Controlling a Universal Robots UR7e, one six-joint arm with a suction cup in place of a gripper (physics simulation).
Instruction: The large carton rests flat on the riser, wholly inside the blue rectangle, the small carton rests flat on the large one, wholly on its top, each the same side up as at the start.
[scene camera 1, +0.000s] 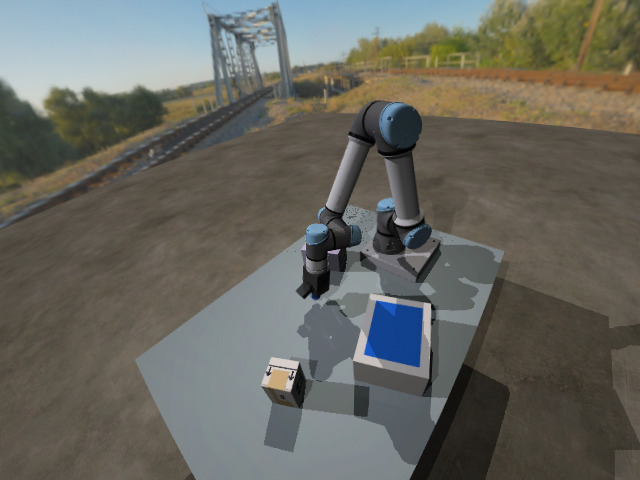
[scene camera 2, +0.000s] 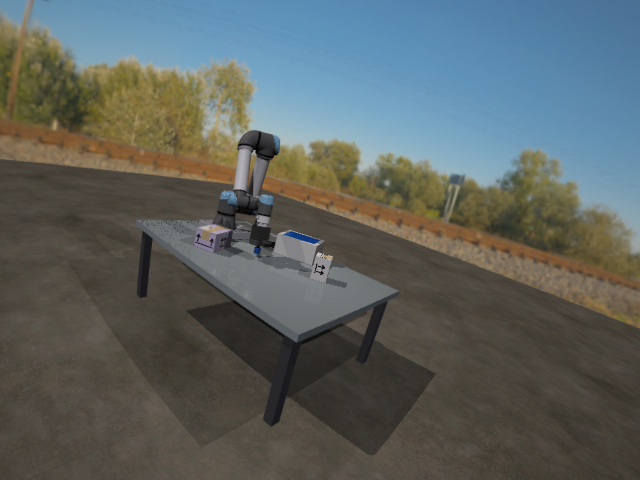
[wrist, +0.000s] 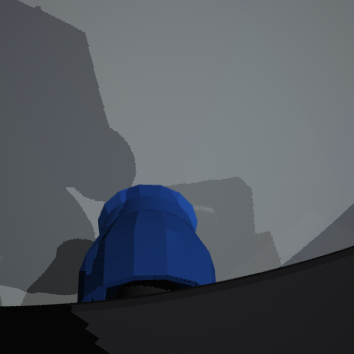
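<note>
The large lilac carton (scene camera 1: 339, 259) (scene camera 2: 211, 238) rests on the table near the arm's base, tape on top, partly hidden behind the wrist in scene camera 1. The small white carton (scene camera 1: 281, 381) (scene camera 2: 321, 268) stands on the table, a tape strip on top; its side arrows point sideways in scene camera 2. The white riser (scene camera 1: 390, 376) (scene camera 2: 294, 251) bears the blue rectangle (scene camera 1: 395, 333) (scene camera 2: 302, 237), with no carton on it. My gripper, a blue suction cup (scene camera 1: 315, 297) (scene camera 2: 256, 251) (wrist: 148, 192), points down low over the table, apart from both cartons, with suction on and nothing held.
The grey table (scene camera 1: 222, 330) (scene camera 2: 268, 289) carries everything. The arm's base plate (scene camera 1: 403, 263) stands behind the riser. The riser is near one long table edge. Arm shadows fall between the cup and the small carton.
</note>
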